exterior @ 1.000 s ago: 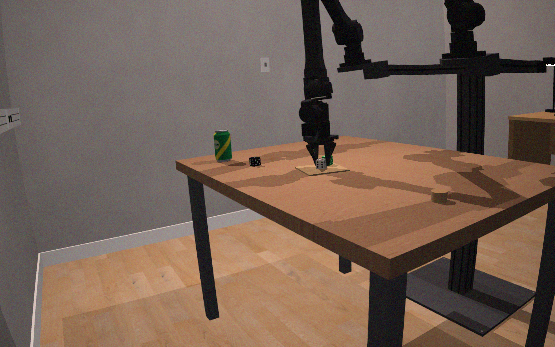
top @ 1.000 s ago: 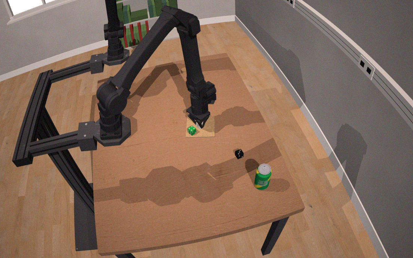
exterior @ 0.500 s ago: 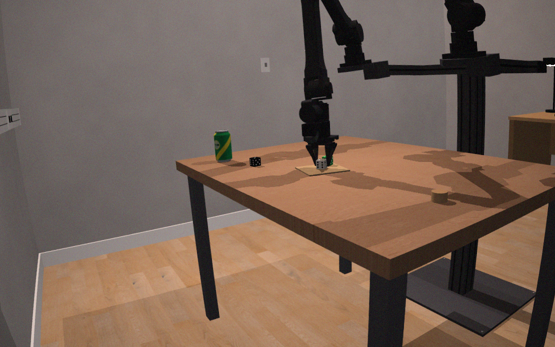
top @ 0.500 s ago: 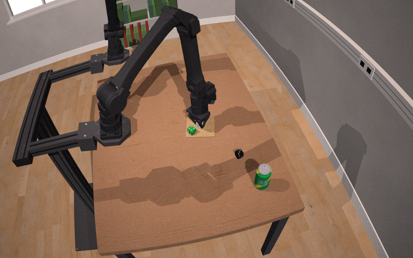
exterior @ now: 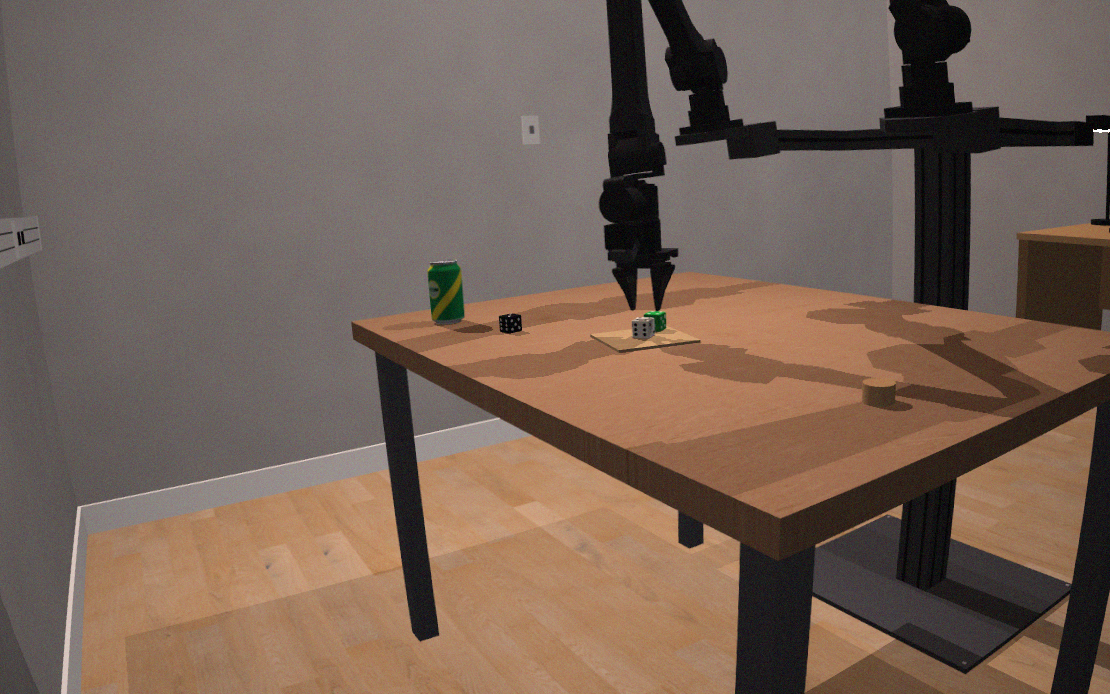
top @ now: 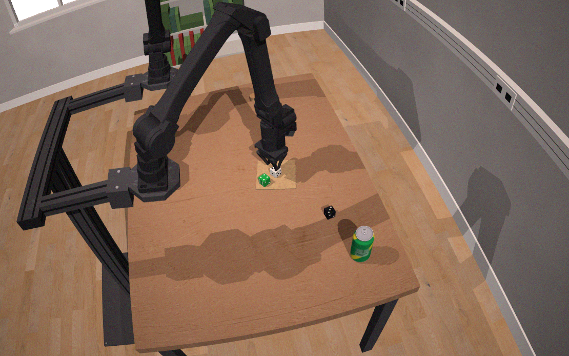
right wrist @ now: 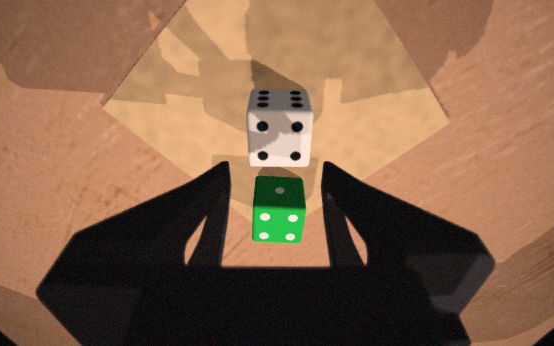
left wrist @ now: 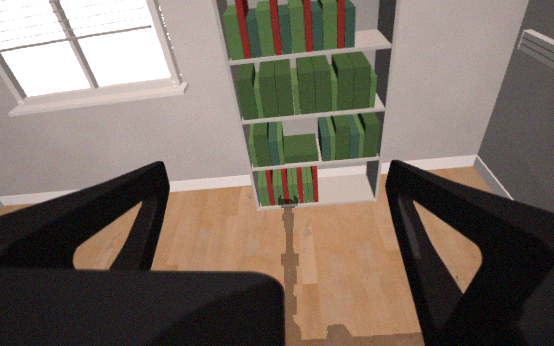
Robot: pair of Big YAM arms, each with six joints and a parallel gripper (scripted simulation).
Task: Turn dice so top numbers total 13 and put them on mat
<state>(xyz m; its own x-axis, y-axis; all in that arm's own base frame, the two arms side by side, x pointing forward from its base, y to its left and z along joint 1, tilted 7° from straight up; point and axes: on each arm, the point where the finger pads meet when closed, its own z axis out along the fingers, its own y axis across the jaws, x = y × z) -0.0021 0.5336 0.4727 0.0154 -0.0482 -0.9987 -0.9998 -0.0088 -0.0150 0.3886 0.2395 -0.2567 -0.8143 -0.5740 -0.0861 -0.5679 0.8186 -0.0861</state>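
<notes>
Now: the mat 10 mm ahead of my right hand and 50 mm below it. The rest, counted from my right hand: green die: 40 mm behind, 30 mm to the right, 40 mm below; small wooden cylinder: 10 mm ahead, 490 mm to the left, 40 mm below.
</notes>
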